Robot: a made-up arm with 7 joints. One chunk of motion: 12 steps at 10 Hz.
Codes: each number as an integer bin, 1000 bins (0 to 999) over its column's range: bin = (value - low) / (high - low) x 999, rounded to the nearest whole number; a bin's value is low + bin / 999 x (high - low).
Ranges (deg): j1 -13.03..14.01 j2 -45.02..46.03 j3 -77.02..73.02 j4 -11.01..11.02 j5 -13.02..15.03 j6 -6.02..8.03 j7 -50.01..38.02
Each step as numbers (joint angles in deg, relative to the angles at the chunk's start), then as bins.
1 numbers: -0.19 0.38 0.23 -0.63 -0.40 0.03 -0.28
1 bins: 474 498 514 471 449 430 564
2 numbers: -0.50 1.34 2.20 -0.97 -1.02 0.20 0.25
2 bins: 463 509 527 455 427 442 570
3 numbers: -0.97 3.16 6.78 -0.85 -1.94 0.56 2.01
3 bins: 446 529 558 461 395 468 590
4 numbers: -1.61 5.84 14.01 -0.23 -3.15 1.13 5.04
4 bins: 422 558 606 489 352 508 625
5 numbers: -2.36 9.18 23.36 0.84 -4.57 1.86 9.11
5 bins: 394 595 668 537 301 560 671
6 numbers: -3.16 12.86 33.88 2.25 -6.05 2.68 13.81
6 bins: 365 635 738 601 248 619 724
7 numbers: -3.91 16.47 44.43 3.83 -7.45 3.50 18.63
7 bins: 337 675 809 673 198 677 779
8 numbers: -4.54 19.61 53.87 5.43 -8.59 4.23 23.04
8 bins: 314 709 871 746 158 729 829
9 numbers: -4.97 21.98 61.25 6.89 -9.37 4.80 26.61
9 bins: 298 735 921 812 130 769 870
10 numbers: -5.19 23.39 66.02 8.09 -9.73 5.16 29.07
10 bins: 290 751 952 866 117 795 897
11 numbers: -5.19 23.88 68.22 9.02 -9.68 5.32 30.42
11 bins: 290 756 967 908 119 806 913
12 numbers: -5.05 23.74 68.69 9.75 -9.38 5.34 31.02
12 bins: 295 754 970 941 130 808 920
